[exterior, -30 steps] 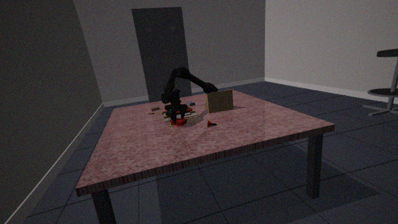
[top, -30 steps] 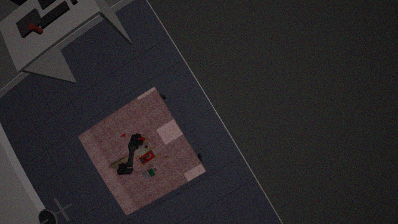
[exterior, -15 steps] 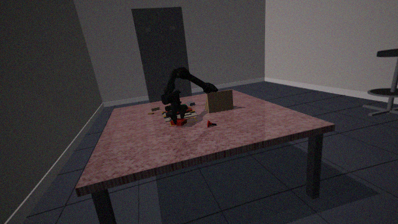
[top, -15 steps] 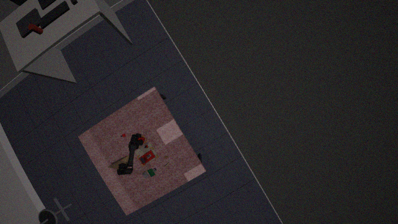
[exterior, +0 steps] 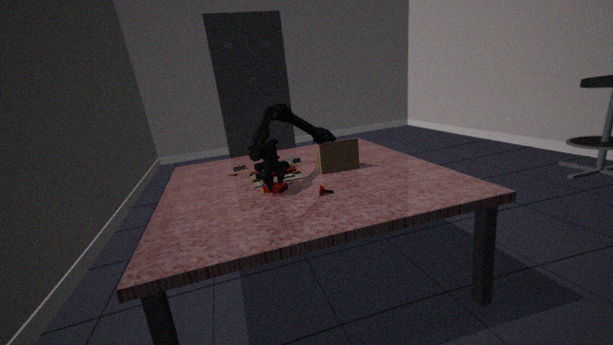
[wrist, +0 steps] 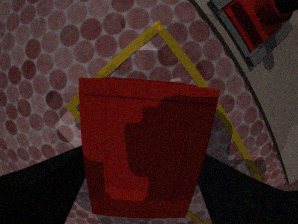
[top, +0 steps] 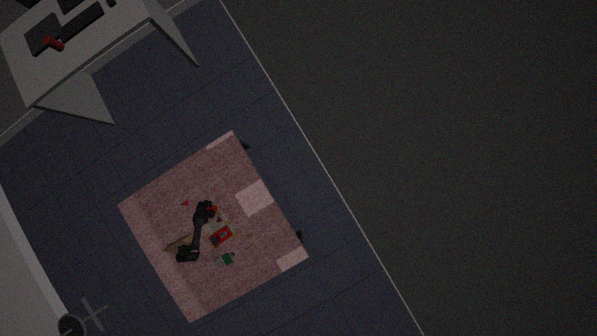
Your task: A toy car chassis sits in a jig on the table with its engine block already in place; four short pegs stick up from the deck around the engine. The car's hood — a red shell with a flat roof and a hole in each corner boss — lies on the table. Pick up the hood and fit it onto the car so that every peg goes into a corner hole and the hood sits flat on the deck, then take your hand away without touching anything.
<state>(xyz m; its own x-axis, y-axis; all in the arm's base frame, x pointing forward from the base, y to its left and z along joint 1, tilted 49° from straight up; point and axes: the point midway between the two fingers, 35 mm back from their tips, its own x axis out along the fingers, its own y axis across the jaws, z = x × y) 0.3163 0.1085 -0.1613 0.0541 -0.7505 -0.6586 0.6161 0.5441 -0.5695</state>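
The grey jig lies 22 cm to the right of my gripper tip. Also, from my gripper tip: red hood: 1 cm above; green item: 46 cm to the right, 6 cm behind, 1 cm below.
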